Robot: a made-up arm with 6 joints. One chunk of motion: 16 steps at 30 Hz.
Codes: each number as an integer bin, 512 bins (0 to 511) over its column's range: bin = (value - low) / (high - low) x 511, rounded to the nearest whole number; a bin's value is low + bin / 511 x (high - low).
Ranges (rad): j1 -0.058..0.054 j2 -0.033..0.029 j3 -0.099..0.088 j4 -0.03..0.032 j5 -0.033..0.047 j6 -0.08..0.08
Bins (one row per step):
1: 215 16 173 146 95 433
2: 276 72 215 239 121 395
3: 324 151 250 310 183 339
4: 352 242 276 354 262 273
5: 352 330 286 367 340 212
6: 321 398 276 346 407 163
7: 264 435 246 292 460 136
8: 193 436 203 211 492 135
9: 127 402 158 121 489 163
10: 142 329 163 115 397 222
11: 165 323 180 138 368 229
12: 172 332 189 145 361 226
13: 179 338 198 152 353 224
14: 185 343 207 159 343 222
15: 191 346 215 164 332 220
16: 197 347 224 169 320 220
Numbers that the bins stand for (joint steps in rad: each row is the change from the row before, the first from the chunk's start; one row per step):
1: -0.01088 -0.03106 -0.03569 -0.01229 -0.01813 0.05558
2: 0.00249 -0.02426 -0.02032 -0.00100 -0.01406 0.04368
3: 0.01301 -0.01468 -0.00751 0.00761 -0.00435 0.02614
4: 0.01915 -0.00364 0.00200 0.01295 0.00802 0.00548
5: 0.01915 0.00704 0.00566 0.01453 0.02023 -0.01362
6: 0.01236 0.01529 0.00200 0.01198 0.03072 -0.02896
7: -0.00014 0.01978 -0.00898 0.00543 0.03902 -0.03742
8: -0.01570 0.01990 -0.02471 -0.00440 0.04403 -0.03773
9: -0.03016 0.01577 -0.04118 -0.01532 0.04356 -0.02896
10: -0.02688 0.00692 -0.03935 -0.01605 0.02915 -0.01049
11: -0.02184 0.00619 -0.03313 -0.01326 0.02461 -0.00830
12: -0.02030 0.00728 -0.02984 -0.01241 0.02352 -0.00924
13: -0.01877 0.00801 -0.02654 -0.01156 0.02226 -0.00986
14: -0.01745 0.00862 -0.02325 -0.01071 0.02070 -0.01049
15: -0.01614 0.00898 -0.02032 -0.01010 0.01898 -0.01112
16: -0.01482 0.00910 -0.01703 -0.00950 0.01710 -0.01112

